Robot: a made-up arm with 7 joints. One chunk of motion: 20 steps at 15 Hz.
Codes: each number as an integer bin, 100 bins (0 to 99) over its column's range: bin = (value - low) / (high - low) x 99, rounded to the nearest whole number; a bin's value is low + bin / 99 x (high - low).
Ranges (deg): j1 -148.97..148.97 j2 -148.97..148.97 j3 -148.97..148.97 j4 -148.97..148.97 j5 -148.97..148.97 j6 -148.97..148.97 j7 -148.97..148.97
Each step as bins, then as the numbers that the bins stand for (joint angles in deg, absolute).
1 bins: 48 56 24 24 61 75 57
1 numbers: -4.51 19.56 -76.74 -76.74 34.61 76.74 22.57
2 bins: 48 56 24 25 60 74 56
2 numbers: -4.51 19.56 -76.74 -73.73 31.60 73.73 19.56
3 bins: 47 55 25 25 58 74 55
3 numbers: -7.52 16.55 -73.73 -73.73 25.58 73.73 16.55
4 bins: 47 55 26 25 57 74 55
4 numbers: -7.52 16.55 -70.72 -73.73 22.57 73.73 16.55
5 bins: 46 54 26 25 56 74 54
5 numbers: -10.53 13.54 -70.72 -73.73 19.56 73.73 13.54
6 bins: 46 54 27 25 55 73 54
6 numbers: -10.53 13.54 -67.71 -73.73 16.55 70.72 13.54
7 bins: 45 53 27 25 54 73 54
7 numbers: -13.54 10.53 -67.71 -73.73 13.54 70.72 13.54
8 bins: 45 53 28 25 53 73 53
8 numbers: -13.54 10.53 -64.70 -73.73 10.53 70.72 10.53
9 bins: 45 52 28 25 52 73 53
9 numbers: -13.54 7.52 -64.70 -73.73 7.52 70.72 10.53
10 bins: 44 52 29 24 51 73 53
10 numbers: -16.55 7.52 -61.69 -76.74 4.51 70.72 10.53
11 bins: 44 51 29 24 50 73 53
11 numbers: -16.55 4.51 -61.69 -76.74 1.50 70.72 10.53
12 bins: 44 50 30 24 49 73 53
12 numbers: -16.55 1.50 -58.69 -76.74 -1.50 70.72 10.53
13 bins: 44 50 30 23 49 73 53
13 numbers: -16.55 1.50 -58.69 -79.75 -1.50 70.72 10.53
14 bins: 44 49 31 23 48 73 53
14 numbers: -16.55 -1.50 -55.68 -79.75 -4.51 70.72 10.53
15 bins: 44 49 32 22 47 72 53
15 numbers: -16.55 -1.50 -52.67 -82.76 -7.52 67.71 10.53
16 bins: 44 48 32 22 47 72 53
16 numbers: -16.55 -4.51 -52.67 -82.76 -7.52 67.71 10.53
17 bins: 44 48 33 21 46 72 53
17 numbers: -16.55 -4.51 -49.66 -85.77 -10.53 67.71 10.53
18 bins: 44 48 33 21 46 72 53
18 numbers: -16.55 -4.51 -49.66 -85.77 -10.53 67.71 10.53
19 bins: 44 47 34 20 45 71 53
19 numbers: -16.55 -7.52 -46.65 -88.78 -13.54 64.70 10.53
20 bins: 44 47 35 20 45 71 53
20 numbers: -16.55 -7.52 -43.64 -88.78 -13.54 64.70 10.53
